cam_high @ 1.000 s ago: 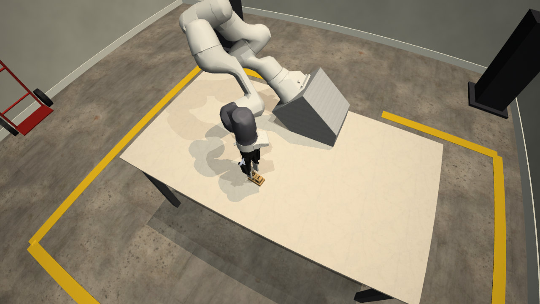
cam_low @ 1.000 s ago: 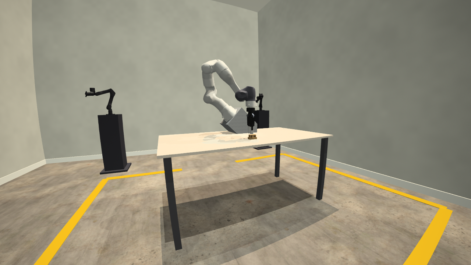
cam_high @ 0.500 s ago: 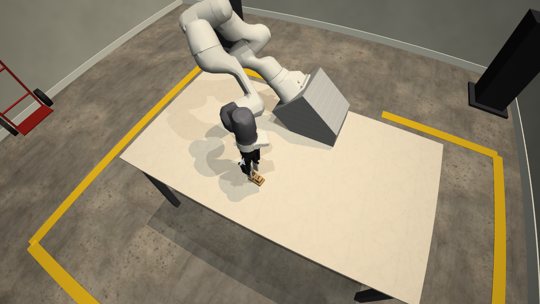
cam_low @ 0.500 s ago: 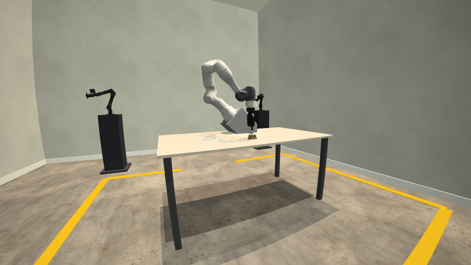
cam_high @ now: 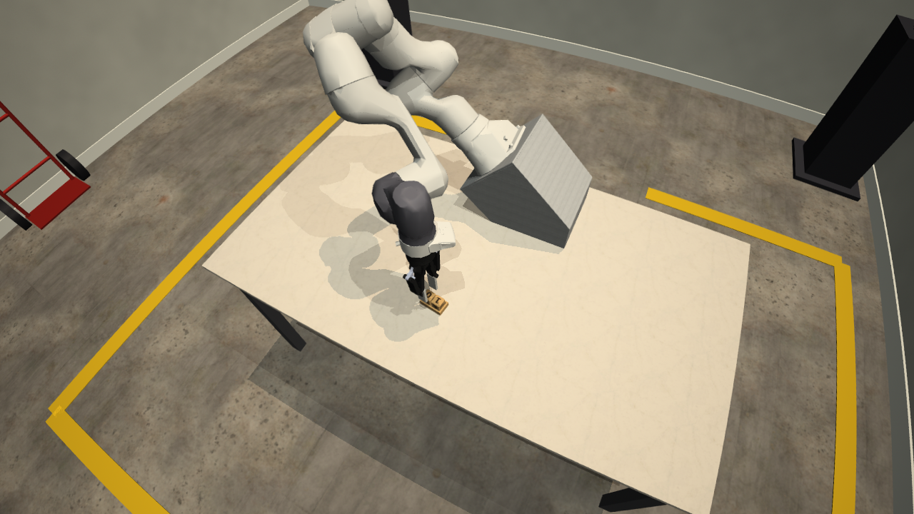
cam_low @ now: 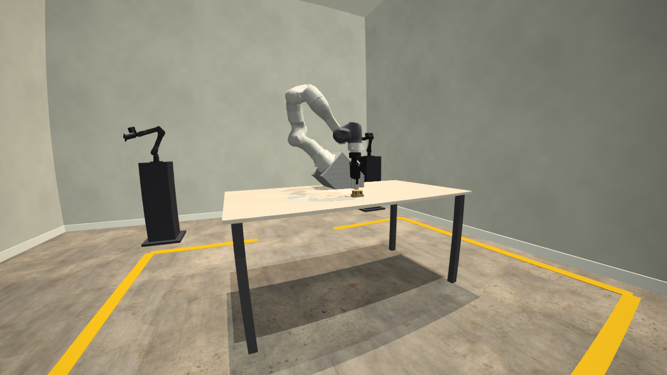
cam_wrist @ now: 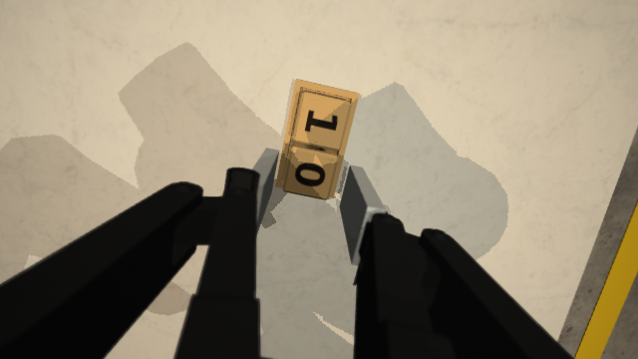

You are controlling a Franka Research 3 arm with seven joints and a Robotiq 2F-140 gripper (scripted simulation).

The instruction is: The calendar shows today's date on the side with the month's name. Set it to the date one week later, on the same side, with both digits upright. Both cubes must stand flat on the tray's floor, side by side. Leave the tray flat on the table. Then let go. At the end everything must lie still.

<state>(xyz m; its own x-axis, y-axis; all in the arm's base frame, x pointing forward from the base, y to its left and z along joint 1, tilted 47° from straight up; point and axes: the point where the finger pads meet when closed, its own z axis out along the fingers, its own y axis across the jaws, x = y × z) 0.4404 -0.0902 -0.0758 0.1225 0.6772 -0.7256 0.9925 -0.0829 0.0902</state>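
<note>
Right now my hand is 6 cm above the wooden digit cube. The rest, counted from my hand: wooden tray: 2 cm to the left, 7 cm below.
</note>
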